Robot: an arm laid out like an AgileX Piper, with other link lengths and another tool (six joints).
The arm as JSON. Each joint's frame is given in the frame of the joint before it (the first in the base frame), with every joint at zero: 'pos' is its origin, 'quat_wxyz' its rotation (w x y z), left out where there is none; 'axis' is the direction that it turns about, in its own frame. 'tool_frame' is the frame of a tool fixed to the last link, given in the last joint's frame.
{
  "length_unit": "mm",
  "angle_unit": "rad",
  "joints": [
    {
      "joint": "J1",
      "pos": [
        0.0,
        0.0,
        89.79
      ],
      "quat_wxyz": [
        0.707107,
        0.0,
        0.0,
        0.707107
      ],
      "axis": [
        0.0,
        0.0,
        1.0
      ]
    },
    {
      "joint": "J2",
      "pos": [
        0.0,
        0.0,
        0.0
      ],
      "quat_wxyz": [
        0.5,
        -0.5,
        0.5,
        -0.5
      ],
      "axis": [
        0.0,
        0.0,
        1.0
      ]
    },
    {
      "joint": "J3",
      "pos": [
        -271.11,
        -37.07,
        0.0
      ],
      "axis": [
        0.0,
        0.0,
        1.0
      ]
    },
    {
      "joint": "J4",
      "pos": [
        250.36,
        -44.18,
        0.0
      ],
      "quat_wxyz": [
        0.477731,
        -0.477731,
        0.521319,
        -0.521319
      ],
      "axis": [
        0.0,
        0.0,
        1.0
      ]
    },
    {
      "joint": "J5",
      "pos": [
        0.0,
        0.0,
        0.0
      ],
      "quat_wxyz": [
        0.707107,
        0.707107,
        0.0,
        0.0
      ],
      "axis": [
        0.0,
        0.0,
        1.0
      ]
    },
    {
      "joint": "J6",
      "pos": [
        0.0,
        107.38,
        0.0
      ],
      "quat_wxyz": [
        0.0,
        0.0,
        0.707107,
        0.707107
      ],
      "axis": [
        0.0,
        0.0,
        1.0
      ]
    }
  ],
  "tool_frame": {
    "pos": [
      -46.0,
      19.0,
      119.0
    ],
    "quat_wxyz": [
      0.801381,
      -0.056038,
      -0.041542,
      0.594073
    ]
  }
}
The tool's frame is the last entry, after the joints.
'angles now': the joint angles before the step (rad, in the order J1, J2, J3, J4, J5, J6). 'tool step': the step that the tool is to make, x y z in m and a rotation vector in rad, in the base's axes. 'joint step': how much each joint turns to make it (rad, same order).
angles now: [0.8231, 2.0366, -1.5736, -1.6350, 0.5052, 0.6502]
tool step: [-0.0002, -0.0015, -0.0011, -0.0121, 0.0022, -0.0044]
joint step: [0.0012, -0.0016, 0.0000, 0.0182, 0.0070, -0.0255]
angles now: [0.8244, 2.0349, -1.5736, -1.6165, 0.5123, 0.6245]
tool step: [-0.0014, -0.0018, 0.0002, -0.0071, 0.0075, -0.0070]
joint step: [0.0031, -0.0066, 0.0009, 0.0330, 0.0087, -0.0330]
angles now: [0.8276, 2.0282, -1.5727, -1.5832, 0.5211, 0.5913]
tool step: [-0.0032, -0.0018, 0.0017, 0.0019, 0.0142, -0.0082]
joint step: [0.0051, -0.0130, 0.0037, 0.0457, 0.0085, -0.0347]
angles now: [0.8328, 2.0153, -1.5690, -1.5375, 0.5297, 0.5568]
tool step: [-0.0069, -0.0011, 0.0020, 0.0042, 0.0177, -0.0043]
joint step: [0.0105, -0.0216, 0.0143, 0.0464, 0.0092, -0.0305]
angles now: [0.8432, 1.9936, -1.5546, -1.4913, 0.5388, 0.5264]
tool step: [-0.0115, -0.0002, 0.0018, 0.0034, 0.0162, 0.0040]
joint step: [0.0171, -0.0317, 0.0314, 0.0308, 0.0081, -0.0148]
